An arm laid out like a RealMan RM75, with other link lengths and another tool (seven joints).
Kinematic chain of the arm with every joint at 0, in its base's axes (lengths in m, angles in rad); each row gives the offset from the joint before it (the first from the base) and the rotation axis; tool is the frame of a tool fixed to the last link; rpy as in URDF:
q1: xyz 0 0 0.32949 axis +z
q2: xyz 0 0 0 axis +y
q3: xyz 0 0 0.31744 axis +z
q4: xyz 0 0 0 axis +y
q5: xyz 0 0 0.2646 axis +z
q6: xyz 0 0 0 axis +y
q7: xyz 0 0 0.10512 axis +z
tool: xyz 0.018 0.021 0.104 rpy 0 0.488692 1.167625
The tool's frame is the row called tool.
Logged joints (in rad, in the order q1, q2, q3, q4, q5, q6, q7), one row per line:
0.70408, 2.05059, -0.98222, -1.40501, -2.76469, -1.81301, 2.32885
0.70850, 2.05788, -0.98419, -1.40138, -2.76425, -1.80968, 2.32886
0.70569, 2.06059, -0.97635, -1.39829, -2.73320, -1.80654, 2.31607
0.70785, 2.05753, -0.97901, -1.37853, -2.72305, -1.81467, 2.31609
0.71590, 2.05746, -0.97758, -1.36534, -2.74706, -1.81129, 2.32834
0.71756, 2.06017, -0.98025, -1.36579, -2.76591, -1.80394, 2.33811
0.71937, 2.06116, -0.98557, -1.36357, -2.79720, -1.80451, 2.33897
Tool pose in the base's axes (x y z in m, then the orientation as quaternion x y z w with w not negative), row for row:
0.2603, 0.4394, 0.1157, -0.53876, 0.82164, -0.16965, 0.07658
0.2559, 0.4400, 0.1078, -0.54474, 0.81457, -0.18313, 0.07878
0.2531, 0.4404, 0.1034, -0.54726, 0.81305, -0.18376, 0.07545
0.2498, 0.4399, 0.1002, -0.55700, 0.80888, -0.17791, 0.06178
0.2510, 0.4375, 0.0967, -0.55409, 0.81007, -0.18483, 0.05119
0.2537, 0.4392, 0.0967, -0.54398, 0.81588, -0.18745, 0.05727
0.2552, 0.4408, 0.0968, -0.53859, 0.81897, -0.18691, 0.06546
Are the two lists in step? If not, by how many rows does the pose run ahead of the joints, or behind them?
The pose runs 1 row behind the joints: the pose in row i belongs to the joints in row i - 1.
